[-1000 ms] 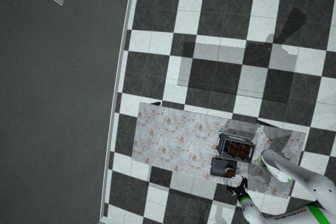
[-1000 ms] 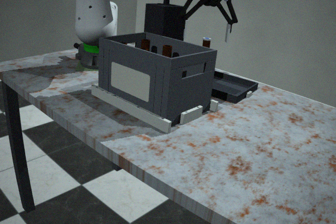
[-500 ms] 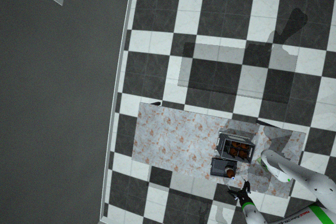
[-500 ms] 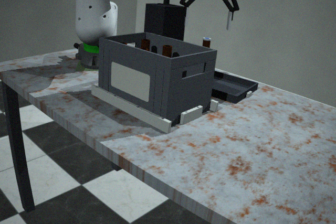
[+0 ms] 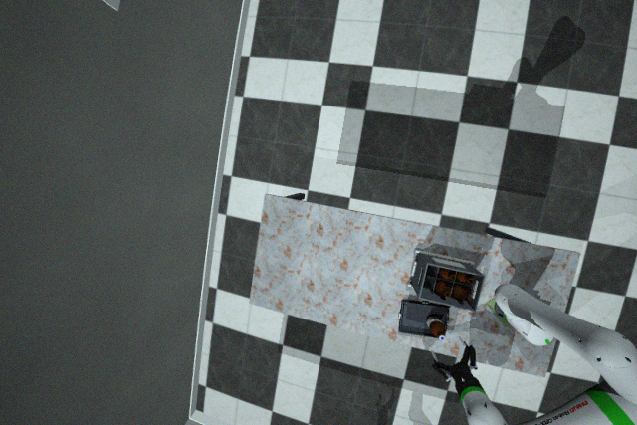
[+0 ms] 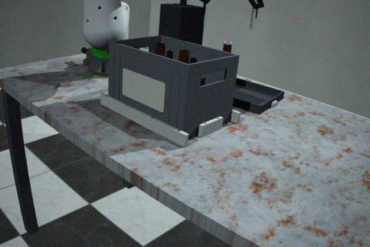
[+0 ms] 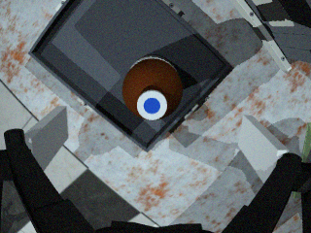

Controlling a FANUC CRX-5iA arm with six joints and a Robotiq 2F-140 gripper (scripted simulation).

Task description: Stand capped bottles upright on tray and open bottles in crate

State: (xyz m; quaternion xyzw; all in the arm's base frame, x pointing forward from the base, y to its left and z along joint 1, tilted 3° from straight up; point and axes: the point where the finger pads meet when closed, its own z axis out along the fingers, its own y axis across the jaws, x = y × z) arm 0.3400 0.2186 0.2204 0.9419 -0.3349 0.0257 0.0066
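The capped bottle lies 13 cm below my hand. Also, from my hand: dark tray (21 cm below, 6 cm ahead, 1 cm to the left); dark grey crate (27 cm to the right, 13 cm below, 6 cm ahead).
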